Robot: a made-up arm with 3 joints. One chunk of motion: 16 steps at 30 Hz.
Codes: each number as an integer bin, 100 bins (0 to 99) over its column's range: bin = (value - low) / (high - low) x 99, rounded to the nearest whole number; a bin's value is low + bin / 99 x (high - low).
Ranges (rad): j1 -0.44..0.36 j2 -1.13..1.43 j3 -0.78..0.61
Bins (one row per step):
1: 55 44 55
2: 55 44 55
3: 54 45 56
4: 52 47 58
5: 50 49 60
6: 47 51 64
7: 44 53 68
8: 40 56 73
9: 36 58 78
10: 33 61 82
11: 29 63 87
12: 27 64 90
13: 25 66 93
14: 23 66 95
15: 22 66 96
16: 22 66 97
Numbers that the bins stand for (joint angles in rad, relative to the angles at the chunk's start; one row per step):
1: 0.0044 0.0078 -0.0078
2: 0.0044 0.0078 -0.0078
3: -0.0036 0.0336 0.0063
4: -0.0198 0.0854 0.0343
5: -0.0360 0.1371 0.0624
6: -0.0602 0.1888 0.1186
7: -0.0844 0.2405 0.1747
8: -0.1168 0.3181 0.2449
9: -0.1491 0.3698 0.3152
10: -0.1733 0.4474 0.3713
11: -0.2057 0.4991 0.4415
12: -0.2218 0.5249 0.4836
13: -0.2380 0.5767 0.5258
14: -0.2541 0.5767 0.5538
15: -0.2622 0.5767 0.5679
16: -0.2622 0.5767 0.5819

